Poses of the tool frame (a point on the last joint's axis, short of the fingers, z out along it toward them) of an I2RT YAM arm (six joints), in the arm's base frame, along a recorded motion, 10 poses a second.
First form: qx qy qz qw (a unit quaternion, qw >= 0); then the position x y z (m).
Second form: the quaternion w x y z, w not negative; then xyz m. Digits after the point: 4 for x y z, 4 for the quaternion.
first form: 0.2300 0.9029 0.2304 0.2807 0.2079 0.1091 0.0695
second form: 0.2807 0.2300 0.9029 0.2304 0.2079 0.1091 0.0695
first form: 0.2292 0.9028 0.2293 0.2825 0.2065 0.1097 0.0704
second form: 0.2825 0.2292 0.9028 0.2293 0.2065 0.1097 0.0704
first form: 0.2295 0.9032 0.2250 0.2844 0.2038 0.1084 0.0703
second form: 0.2844 0.2295 0.9032 0.2250 0.2038 0.1084 0.0703
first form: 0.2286 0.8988 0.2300 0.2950 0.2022 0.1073 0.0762
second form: 0.2950 0.2286 0.8988 0.2300 0.2022 0.1073 0.0762
